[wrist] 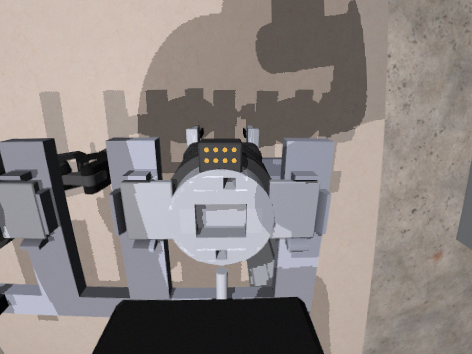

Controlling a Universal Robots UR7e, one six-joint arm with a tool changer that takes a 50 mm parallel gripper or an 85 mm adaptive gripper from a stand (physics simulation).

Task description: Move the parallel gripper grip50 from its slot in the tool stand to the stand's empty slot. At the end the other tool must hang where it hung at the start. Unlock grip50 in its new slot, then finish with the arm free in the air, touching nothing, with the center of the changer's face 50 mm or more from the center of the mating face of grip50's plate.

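Places are measured from the arm's base along level axes (x ahead, y left, z up), in centimetres.
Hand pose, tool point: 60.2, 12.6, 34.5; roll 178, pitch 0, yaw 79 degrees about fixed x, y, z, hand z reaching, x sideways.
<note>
Each offset is from my tool point to the top centre of the thing, as dx, dy, dz. "spot": to the spot under its first point.
The parallel gripper grip50 @[-0.3, -0.1, -10.9] (223,134) hangs in a slot at the right end of the stand, detached from the arm. Its round light-grey plate @[spot: -0.3, -2.2, -10.9] (185,220) faces the camera, with a rectangular recess and a black block of gold contacts @[-3.5, +0.6, -11.1] (220,155). Its two side wings (147,210) (294,210) lie at the stand's two posts. Its two fingers stand apart, with nothing seen between them, so it is open. A black part of my wrist (210,327) fills the bottom of the view, apart from the plate in the picture. The changer's face and the lock state do not show.
The grey tool stand (100,306) runs off the left edge. Part of a grey wing @[spot: -2.5, -13.0, -12.1] (20,210) shows on its left post. Black linkage parts @[spot: -2.4, -11.5, -18.3] (87,177), apparently of the other tool, show between the left posts. A slim light pin @[spot: +5.2, -1.2, -11.4] (221,285) stands below the plate in the picture.
</note>
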